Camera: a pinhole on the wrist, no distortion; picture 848 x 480 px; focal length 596.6 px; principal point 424.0 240.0 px. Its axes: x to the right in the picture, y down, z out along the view. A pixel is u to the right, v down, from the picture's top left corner.
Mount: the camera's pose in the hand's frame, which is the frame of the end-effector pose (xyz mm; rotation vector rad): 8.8 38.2 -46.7 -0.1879 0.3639 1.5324
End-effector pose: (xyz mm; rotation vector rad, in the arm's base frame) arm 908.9 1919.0 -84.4 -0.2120 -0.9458 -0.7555
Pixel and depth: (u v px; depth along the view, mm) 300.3 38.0 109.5
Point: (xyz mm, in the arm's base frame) 926.1 1957.5 4.6
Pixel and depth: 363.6 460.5 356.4
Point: 763.6 2204.0 53.7
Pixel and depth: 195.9 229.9 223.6
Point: 820.5 2016.7 63.0
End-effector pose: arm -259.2 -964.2 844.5 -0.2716 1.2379 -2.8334
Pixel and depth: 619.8 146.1 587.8
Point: -364.1 -1573.9 846.5
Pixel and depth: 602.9 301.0 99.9
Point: -266.0 -1061.0 796.9
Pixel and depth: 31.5 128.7 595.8
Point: -328.3 -1353.9 1387.6
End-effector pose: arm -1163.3 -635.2 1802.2 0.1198 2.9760 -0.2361
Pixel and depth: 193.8 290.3 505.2
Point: -1111.4 -684.3 1309.6
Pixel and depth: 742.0 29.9 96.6
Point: -1201.9 -518.6 1754.5
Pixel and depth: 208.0 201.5 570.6
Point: -1187.4 -679.3 1239.5
